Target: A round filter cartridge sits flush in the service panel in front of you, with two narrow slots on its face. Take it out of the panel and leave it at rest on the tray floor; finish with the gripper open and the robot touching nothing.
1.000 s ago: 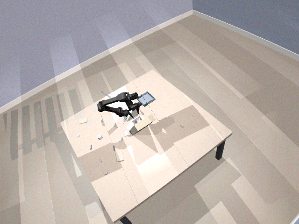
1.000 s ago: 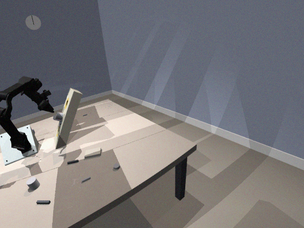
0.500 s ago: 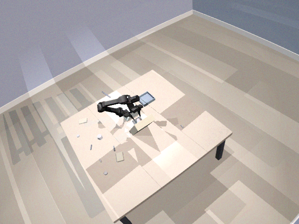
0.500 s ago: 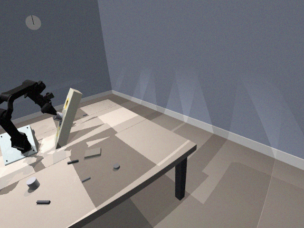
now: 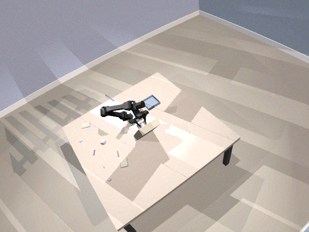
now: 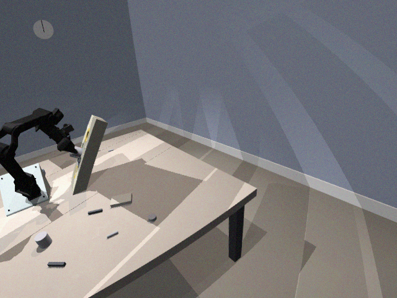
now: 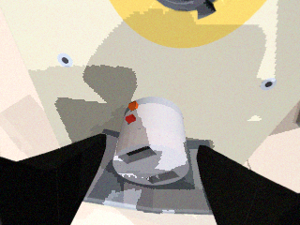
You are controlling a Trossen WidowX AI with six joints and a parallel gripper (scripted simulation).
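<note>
The tan service panel lies 4 cm ahead of my gripper tip, 2 cm below it and 1 cm to the right of it. From my gripper tip the other things lie so: round grey filter cartridge: right at my gripper tip; blue-grey tray: 32 cm behind, 30 cm to the left, 17 cm below.
</note>
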